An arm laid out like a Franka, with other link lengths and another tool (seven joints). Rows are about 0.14 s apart.
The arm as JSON. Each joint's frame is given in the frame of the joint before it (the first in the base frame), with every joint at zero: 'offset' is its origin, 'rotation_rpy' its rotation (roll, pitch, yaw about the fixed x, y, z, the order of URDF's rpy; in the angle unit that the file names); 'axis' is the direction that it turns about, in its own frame. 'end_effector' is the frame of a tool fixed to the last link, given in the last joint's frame.
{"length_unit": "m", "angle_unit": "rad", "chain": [
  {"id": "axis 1", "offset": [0.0, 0.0, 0.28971], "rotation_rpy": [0.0, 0.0, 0.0], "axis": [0.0, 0.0, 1.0]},
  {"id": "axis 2", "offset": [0.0, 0.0, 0.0], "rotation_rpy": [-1.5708, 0.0, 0.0], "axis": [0.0, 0.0, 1.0]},
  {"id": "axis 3", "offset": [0.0, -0.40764, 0.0], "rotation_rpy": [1.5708, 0.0, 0.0], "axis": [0.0, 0.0, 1.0]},
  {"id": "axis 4", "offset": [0.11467, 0.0, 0.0], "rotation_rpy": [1.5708, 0.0, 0.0], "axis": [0.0, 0.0, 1.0]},
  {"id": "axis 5", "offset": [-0.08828, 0.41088, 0.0], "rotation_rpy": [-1.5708, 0.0, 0.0], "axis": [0.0, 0.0, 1.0]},
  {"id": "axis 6", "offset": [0.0, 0.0, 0.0], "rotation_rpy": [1.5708, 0.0, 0.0], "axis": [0.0, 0.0, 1.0]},
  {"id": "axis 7", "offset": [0.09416, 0.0, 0.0], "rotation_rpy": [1.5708, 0.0, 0.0], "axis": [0.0, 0.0, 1.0]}
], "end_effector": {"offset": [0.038, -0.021, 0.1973], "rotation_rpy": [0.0, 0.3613, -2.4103]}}
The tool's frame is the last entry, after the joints.
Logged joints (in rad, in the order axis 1, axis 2, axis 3, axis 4, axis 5, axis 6, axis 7), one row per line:
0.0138, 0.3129, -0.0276, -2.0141, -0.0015, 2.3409, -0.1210
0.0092, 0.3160, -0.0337, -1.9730, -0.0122, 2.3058, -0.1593
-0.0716, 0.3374, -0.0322, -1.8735, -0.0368, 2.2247, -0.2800
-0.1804, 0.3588, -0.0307, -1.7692, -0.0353, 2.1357, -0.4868
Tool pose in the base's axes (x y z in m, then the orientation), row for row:
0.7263, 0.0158, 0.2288, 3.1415, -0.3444, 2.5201
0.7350, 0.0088, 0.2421, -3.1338, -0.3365, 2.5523
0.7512, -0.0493, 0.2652, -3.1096, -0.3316, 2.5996
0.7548, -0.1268, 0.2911, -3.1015, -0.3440, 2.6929
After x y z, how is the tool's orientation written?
As angles about the fixed x, y, z axes (roll, pitch, yaw), in radians.
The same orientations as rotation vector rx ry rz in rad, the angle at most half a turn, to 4 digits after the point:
-0.8592, -2.6753, -0.1496
-0.8156, -2.6938, -0.1283
-0.7456, -2.7118, -0.0826
-0.6127, -2.7290, -0.0534

